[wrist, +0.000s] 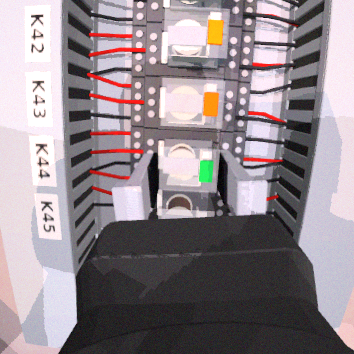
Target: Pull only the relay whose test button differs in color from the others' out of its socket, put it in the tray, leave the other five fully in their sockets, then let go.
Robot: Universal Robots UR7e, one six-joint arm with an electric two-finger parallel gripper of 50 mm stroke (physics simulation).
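Places are measured from the arm's base along level axes (x right, y ahead, z up), in metres.
Where they show: gripper, fingertip midpoint: (186, 167).
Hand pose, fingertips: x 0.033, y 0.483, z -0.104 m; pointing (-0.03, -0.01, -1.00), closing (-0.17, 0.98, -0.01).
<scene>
Each offset is from my fingertips to the centre of the thing. "spot": to the spot under its first point.
The relay with the green test button @[dy -0.001, dx -0.008, dz +0.020 m] (187, 166) is a clear-cased block in the row beside label K44, and my gripper (186, 167) is shut on it, one finger at its left side and one at its right. Above it in the view stand a relay with an orange button @[dy -0.003, dx -0.039, dz +0.020 m] (185, 103) near K43 and another relay with an orange-yellow button @[dy -0.005, dx -0.069, dz +0.020 m] (190, 37) near K42. Below it, a further relay @[dy +0.002, dx +0.022, dz +0.020 m] (178, 204) near K45 shows in part; its button is hidden by the gripper body. Whether the green-button relay is fully down in its socket cannot be told. The tray does not show.
Slotted grey wire ducts run along the left (80, 115) and right (306, 115) of the relay row. Red and black wires run from the ducts to the socket terminals on both sides. White labels K42 @[spot: dy -0.078, dx -0.063, dz +0.035 m] (37, 34) to K45 (48, 217) are on the panel at left.
</scene>
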